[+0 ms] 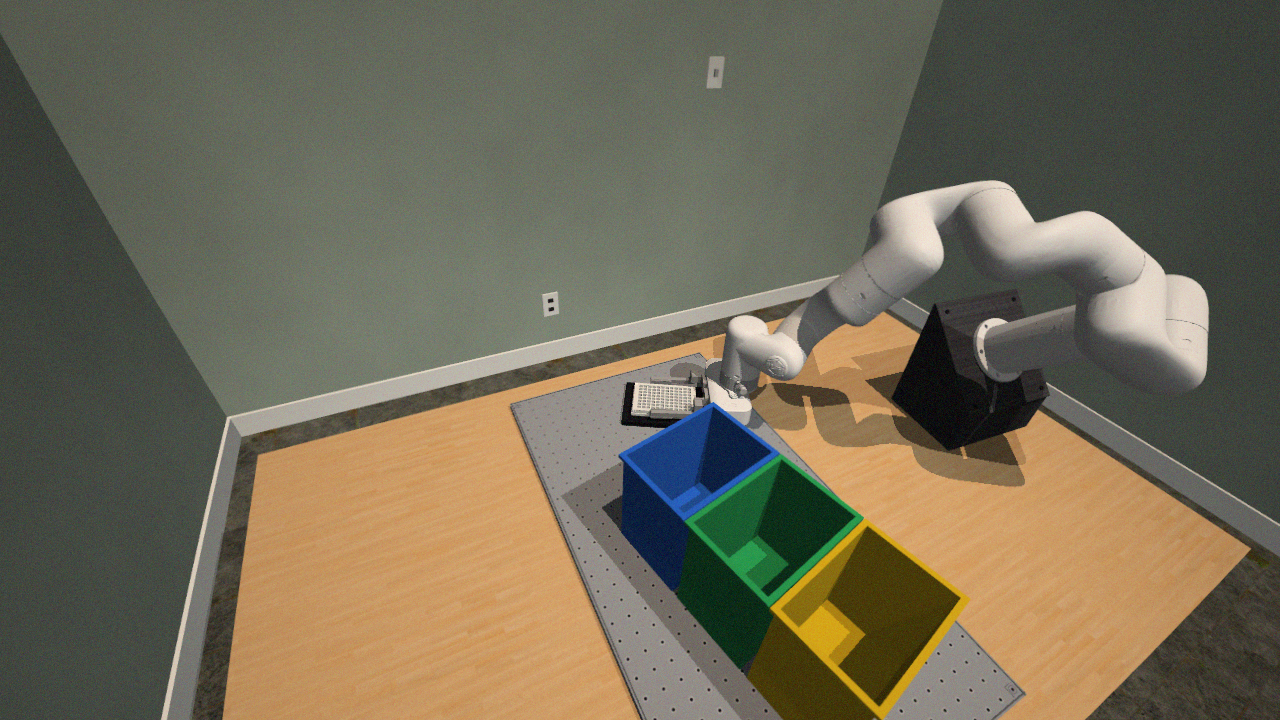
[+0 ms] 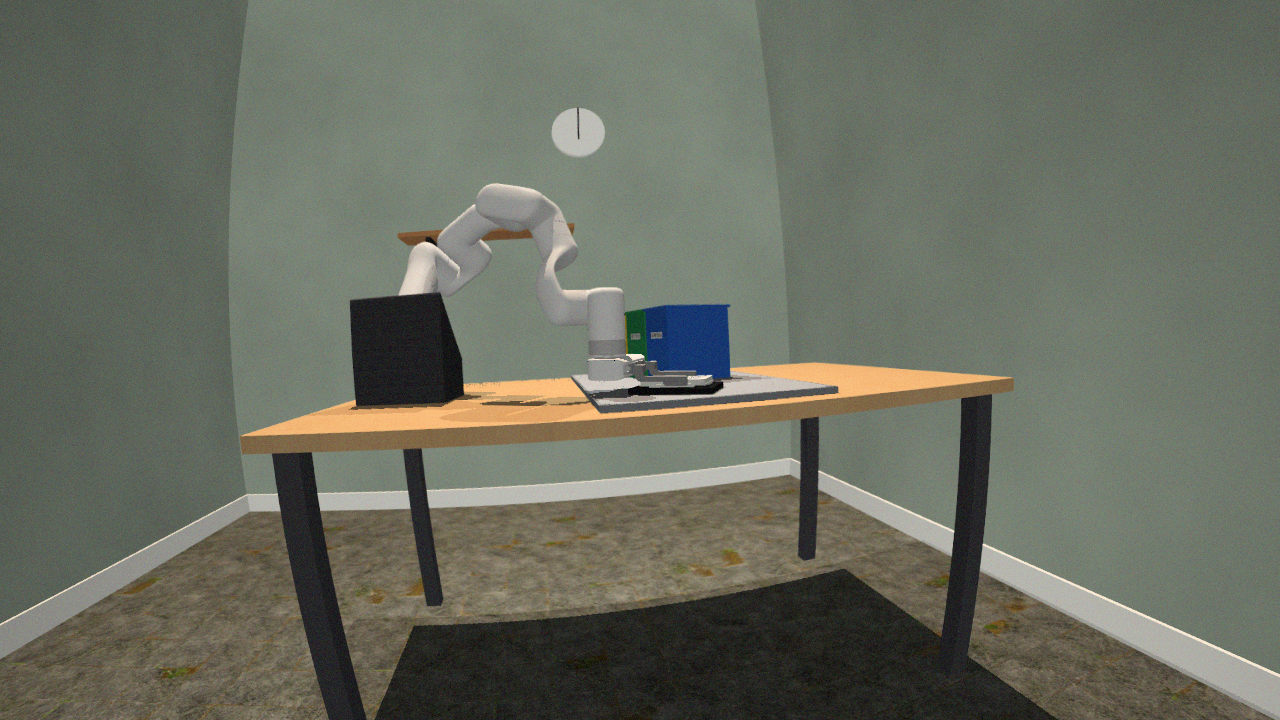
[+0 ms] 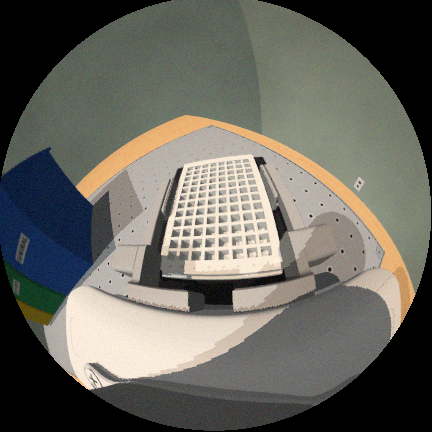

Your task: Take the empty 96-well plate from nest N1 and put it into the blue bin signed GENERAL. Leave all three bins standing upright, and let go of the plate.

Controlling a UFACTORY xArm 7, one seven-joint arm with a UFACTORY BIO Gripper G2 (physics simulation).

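Frame: origin at the arm's base, x left, y back, z up, level; centimetres.
Seen in the pictures: end effector, tool point: (image 1: 661,397) (image 2: 680,378) (image 3: 217,190); arm's base, origin of the base link: (image 1: 997,350) (image 2: 406,331).
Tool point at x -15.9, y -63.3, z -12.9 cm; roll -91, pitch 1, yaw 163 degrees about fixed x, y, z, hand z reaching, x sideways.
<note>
Offsets run from my tool point to a thing's top centre. "pt": to the spot under its first point. Level surfaces: height alone.
The white 96-well plate @(dx +0.3, dy +0.6, dz +0.1 cm) (image 1: 648,394) (image 2: 702,381) (image 3: 222,215) sits level at the black nest @(pt dx +1.6, dy -7.2, dz -1.3 cm) (image 1: 628,413) (image 2: 707,388); no nest sign is readable. My gripper (image 1: 667,397) (image 2: 682,377) (image 3: 219,192) is low over the nest, its two finger pads against the plate's long sides, shut on the plate. Any gap under the plate is too small to tell. The blue bin @(dx +28.7, dy -4.7, dz +15.5 cm) (image 1: 648,528) (image 2: 693,340) (image 3: 40,220) stands upright beside the nest, open at the top, with a small sign on its side. The green bin @(dx +40.8, dy +0.3, dz +15.5 cm) (image 1: 716,591) and yellow bin @(dx +53.0, dy +5.3, dz +15.5 cm) (image 1: 796,676) also stand upright.
The bins stand in a row, blue nearest the nest, then green, then yellow, on a grey perforated board @(dz -2.5 cm) (image 1: 572,447) (image 2: 778,389). The black robot base (image 1: 930,385) (image 2: 402,349) stands on the wooden table @(dz -3.8 cm) (image 1: 402,537) (image 2: 930,380), on the arm's side of the board.
</note>
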